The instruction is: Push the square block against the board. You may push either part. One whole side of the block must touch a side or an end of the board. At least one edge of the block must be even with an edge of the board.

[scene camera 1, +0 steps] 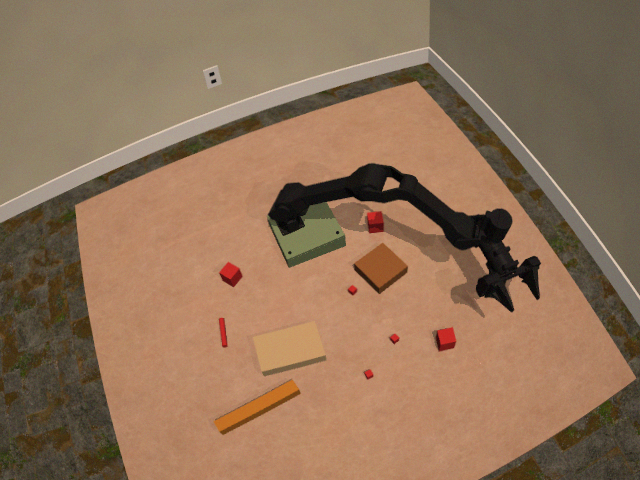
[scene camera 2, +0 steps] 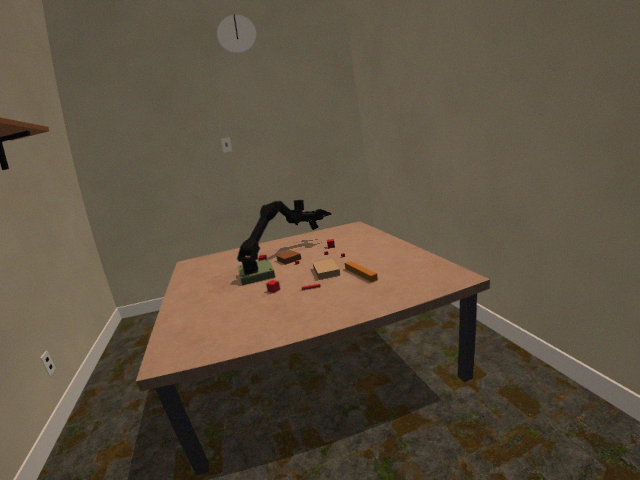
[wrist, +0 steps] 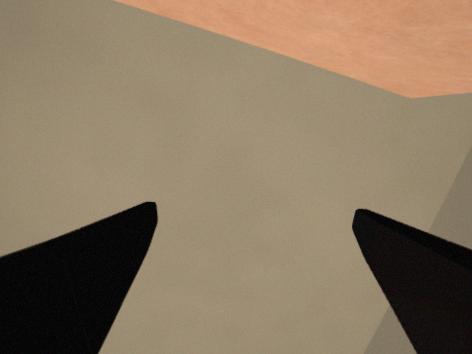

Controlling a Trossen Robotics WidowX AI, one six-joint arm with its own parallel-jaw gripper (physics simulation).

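Pixels of known places: gripper, fingertip midpoint: [scene camera 1: 526,305] [scene camera 2: 328,214] [wrist: 255,215]; arm's base at its link origin: [scene camera 1: 289,222] [scene camera 2: 250,271].
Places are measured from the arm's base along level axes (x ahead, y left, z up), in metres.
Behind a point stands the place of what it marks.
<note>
The brown square block [scene camera 1: 381,266] @[x 0.230, y 0.158, z -0.010 m] [scene camera 2: 288,256] @[x 0.218, y 0.125, z -0.010 m] lies flat on the table near the arm's base, turned at an angle. The tan rectangular board [scene camera 1: 289,347] @[x 0.338, y -0.140, z -0.010 m] [scene camera 2: 325,267] @[x 0.326, y -0.164, z -0.010 m] lies flat, apart from the block, to its lower left in scene camera 1. A stretch of table separates the two. My gripper [scene camera 1: 525,303] @[x 0.558, y 0.378, z 0.110 m] [scene camera 2: 323,221] @[x 0.558, y 0.378, z 0.110 m] [wrist: 255,215] @[x 0.558, y 0.378, z 0.110 m] is open and empty, raised above the table on the right side in scene camera 1, away from both parts. The block and the board do not show in the wrist view.
A small red cube [scene camera 1: 352,289] @[x 0.249, y 0.066, z -0.025 m] lies between block and board. Two more small cubes [scene camera 1: 394,338] @[x 0.422, y 0.097, z -0.025 m] [scene camera 1: 368,374] @[x 0.481, y 0.000, z -0.025 m] lie right of the board. Larger red cubes [scene camera 1: 375,222] @[x 0.104, y 0.205, z -0.001 m] [scene camera 1: 230,274] @[x 0.083, y -0.202, z -0.001 m] [scene camera 1: 446,338] @[x 0.494, y 0.203, z -0.001 m], a red stick [scene camera 1: 223,332] @[x 0.221, y -0.277, z -0.028 m] and an orange bar [scene camera 1: 257,406] @[x 0.453, y -0.270, z -0.010 m] [scene camera 2: 360,271] @[x 0.439, y -0.303, z -0.015 m] also lie on the table.
</note>
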